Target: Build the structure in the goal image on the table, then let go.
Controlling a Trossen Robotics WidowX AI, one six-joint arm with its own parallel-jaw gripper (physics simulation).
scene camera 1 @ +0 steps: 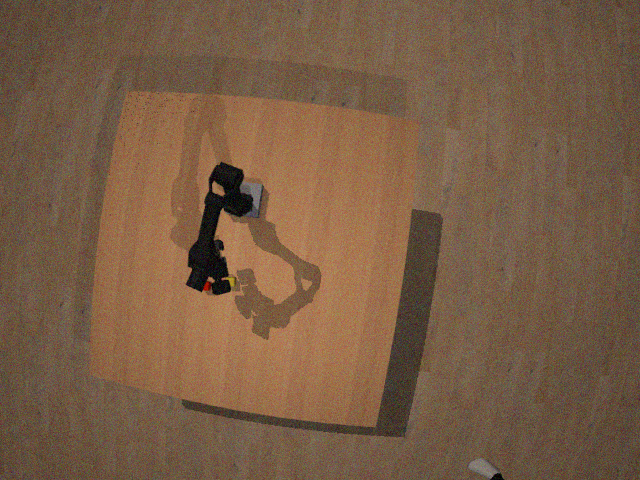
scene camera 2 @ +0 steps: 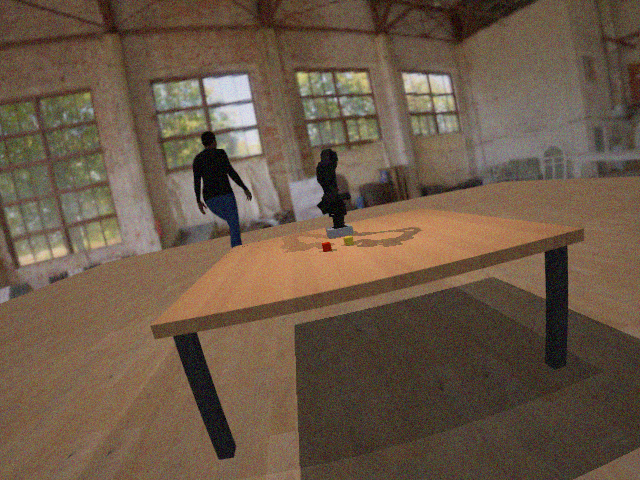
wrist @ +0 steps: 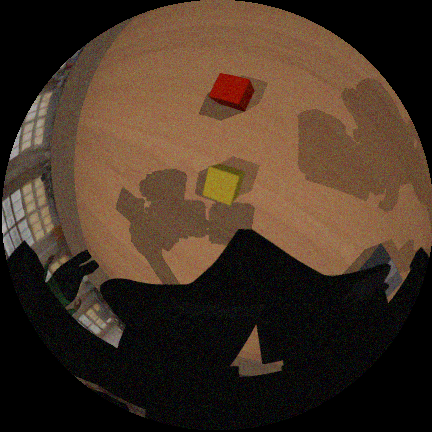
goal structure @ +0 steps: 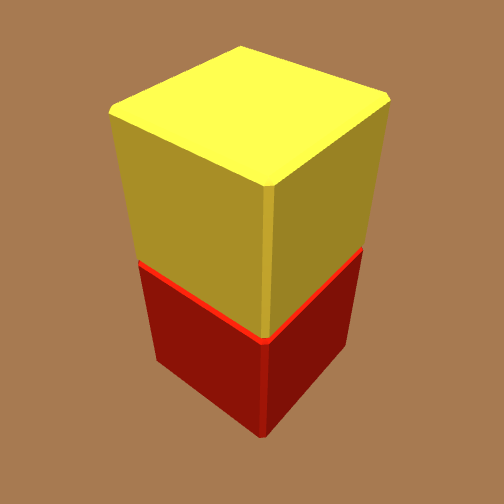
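Seen in the pictures: gripper, fingertip midpoint: (scene camera 1: pixel 226 272) (scene camera 2: pixel 342 221) (wrist: pixel 243 235); arm's base, link origin: (scene camera 1: pixel 243 203) (scene camera 2: pixel 339 227).
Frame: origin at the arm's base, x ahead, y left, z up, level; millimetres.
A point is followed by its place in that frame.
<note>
A yellow cube (scene camera 1: pixel 231 281) {y -65, x 293, z -10 mm} (scene camera 2: pixel 349 240) {y -73, x 311, z -23 mm} (wrist: pixel 222 184) {y -73, x 291, z -10 mm} lies on the wooden table (scene camera 1: pixel 347 229) {y 390, x 119, z -42 mm} (scene camera 2: pixel 423 252) {y 22, x 707, z -43 mm} (wrist: pixel 160 88) {y -190, x 426, z -43 mm}. A red cube (scene camera 1: pixel 207 286) {y -163, x 309, z -10 mm} (scene camera 2: pixel 326 246) {y -180, x 323, z -21 mm} (wrist: pixel 231 91) {y -170, x 303, z -10 mm} lies a little apart from it, also on the table. My gripper (wrist: pixel 245 241) {y -68, x 254, z 55 mm} (scene camera 1: pixel 218 287) is shut with nothing between the fingers. In the wrist view its joined tips hang above the table just short of the yellow cube, and the red cube lies farther ahead. The two cubes do not touch.
The black arm (scene camera 1: pixel 208 224) {y -31, x 101, z 368 mm} (scene camera 2: pixel 330 190) {y -90, x 237, z 198 mm} stands on a grey base plate (scene camera 1: pixel 254 196) {y 44, x -24, z -1 mm} (scene camera 2: pixel 339 231) {y -18, x 42, z -16 mm} (wrist: pixel 376 261) {y -50, x 36, z -21 mm} left of the table's middle. A person (scene camera 2: pixel 216 183) walks on the floor behind the table. A foot (scene camera 1: pixel 484 469) shows off the table's near right corner.
</note>
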